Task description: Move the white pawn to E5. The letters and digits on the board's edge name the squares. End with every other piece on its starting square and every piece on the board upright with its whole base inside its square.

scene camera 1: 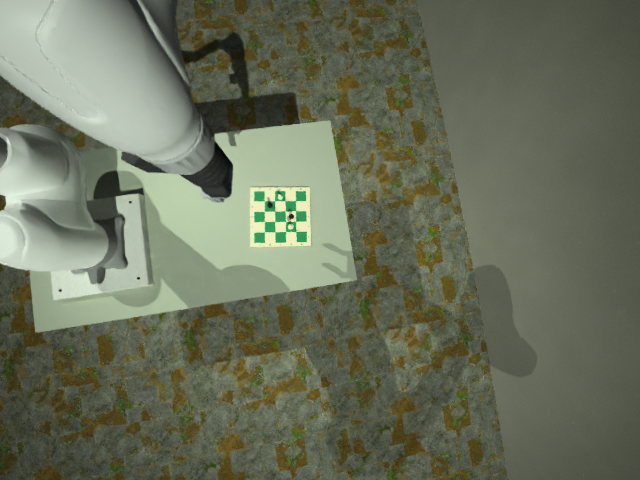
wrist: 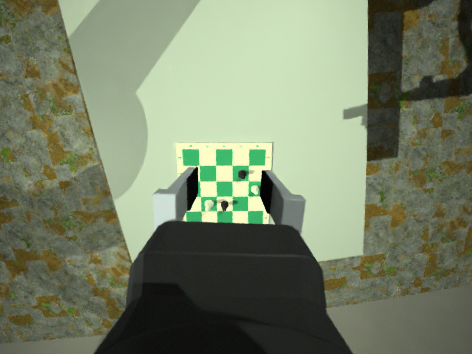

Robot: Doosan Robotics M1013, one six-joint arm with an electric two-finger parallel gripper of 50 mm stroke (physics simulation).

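Seen in the pictures: gripper, fingertip midpoint: (wrist: 229, 181); arm's base, origin of the base link: (scene camera 1: 99, 245).
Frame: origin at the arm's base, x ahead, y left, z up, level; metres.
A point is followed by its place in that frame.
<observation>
The small green-and-cream chessboard (scene camera 1: 252, 227) {x 0.519, y 0.009, z -0.023 m} (wrist: 179, 167) {x 0.562, y -0.060, z -0.023 m} lies flat. Two white pieces stand on green squares: one (scene camera 1: 280, 195) {x 0.634, y 0.109, z 0.007 m} (wrist: 255, 190) {x 0.625, y 0.109, z 0.004 m} in the middle of the board's edge row at the top of the scene view, the other (scene camera 1: 290, 226) {x 0.658, y -0.006, z 0.014 m} (wrist: 209, 205) {x 0.655, y 0.000, z -0.006 m} beside a dark piece (scene camera 1: 291, 216) {x 0.665, y 0.030, z 0.006 m} (wrist: 224, 205) {x 0.660, y 0.035, z -0.010 m} on a cream square. Another dark piece (scene camera 1: 269, 204) {x 0.592, y 0.080, z 0.007 m} (wrist: 242, 174) {x 0.586, y 0.083, z -0.001 m} stands on a green square. Which white piece is the pawn, and the edge letters and digits, are too small to tell. My gripper (scene camera 1: 214, 198) {x 0.519, y 0.061, z 0.290 m} (wrist: 229, 181) {x 0.519, y 0.061, z 0.290 m} is open and empty, high above and apart from the pieces.
The board lies on a pale green table top (scene camera 1: 310, 144) {x 0.764, y 0.307, z -0.029 m} (wrist: 310, 100) {x 0.438, y 0.248, z -0.029 m}. The arm's base plate (scene camera 1: 136, 242) {x 0.125, y -0.004, z 0.000 m} is at its left in the scene view. Patterned stone floor (scene camera 1: 392, 206) (wrist: 40, 150) surrounds the table. Arm shadows fall across the table and floor.
</observation>
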